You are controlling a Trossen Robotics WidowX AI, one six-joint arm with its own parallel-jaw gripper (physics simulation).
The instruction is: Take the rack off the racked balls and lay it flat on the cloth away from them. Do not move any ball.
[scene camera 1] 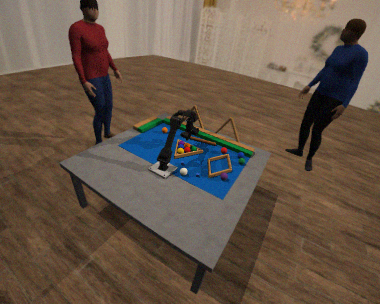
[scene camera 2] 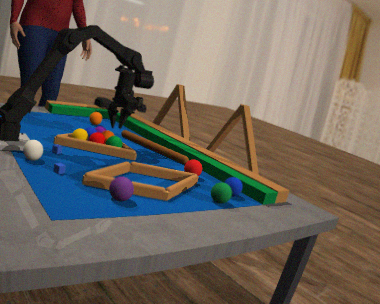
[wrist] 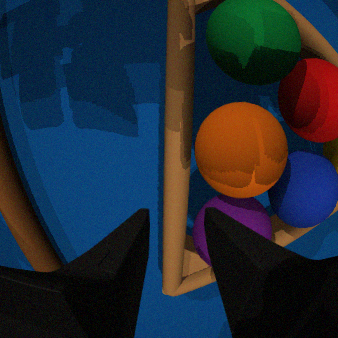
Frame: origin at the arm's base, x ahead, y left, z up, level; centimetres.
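Seen in the pictures: gripper, between the fingertips: (scene camera 1: pixel 187 140) (scene camera 2: pixel 116 128) (wrist: pixel 176 216); arm's base, origin of its link: (scene camera 1: pixel 163 167) (scene camera 2: pixel 6 137).
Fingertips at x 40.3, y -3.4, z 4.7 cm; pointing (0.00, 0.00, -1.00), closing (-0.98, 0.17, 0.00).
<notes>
Offsets run from my fingertips to a thing's middle. Level surfaces: height alone.
The triangular wooden rack @[dx -5.6, dy +1.6, dz -4.7 cm] (scene camera 1: pixel 189 154) (scene camera 2: pixel 95 146) (wrist: pixel 176 140) lies flat on the blue cloth @[dz -6.2 cm] (scene camera 1: pixel 210 186) (scene camera 2: pixel 65 202) around several balls. Inside it are a yellow ball @[dx -14.8, dy +0.2, dz -3.4 cm] (scene camera 2: pixel 80 134), a red ball @[dx -10.5, dy -4.1, dz -3.4 cm] (scene camera 2: pixel 97 138) (wrist: pixel 311 100), a green ball @[dx -6.2, dy -8.1, dz -3.4 cm] (scene camera 2: pixel 114 142) (wrist: pixel 254 40), an orange ball @[dx -4.4, dy -1.6, dz -3.4 cm] (wrist: pixel 241 150), a blue ball @[dx -9.3, dy +2.2, dz -3.4 cm] (wrist: pixel 305 190) and a purple ball (wrist: pixel 232 227). My gripper (scene camera 1: pixel 188 136) (scene camera 2: pixel 116 125) (wrist: pixel 176 216) is partly open and empty, pointing down above the rack. In the wrist view its fingertips appear on either side of one bar near a corner, the right one overlapping the purple ball.
A brown stick @[dx +13.9, dy -6.2, dz -4.8 cm] (scene camera 2: pixel 155 147) (wrist: pixel 12 205) lies between rack and green cushion (scene camera 2: pixel 210 167). A four-sided wooden frame @[dx -14.6, dy -34.3, dz -4.7 cm] (scene camera 1: pixel 209 167) (scene camera 2: pixel 150 191) lies nearby, with a loose purple ball @[dx -28.8, dy -41.2, dz -3.4 cm] (scene camera 2: pixel 121 189) and red ball @[dx +6.4, dy -33.0, dz -3.4 cm] (scene camera 2: pixel 193 168). A white ball @[dx -38.3, dy -12.5, dz -3.4 cm] (scene camera 1: pixel 184 171) (scene camera 2: pixel 33 150) is near the arm's base.
</notes>
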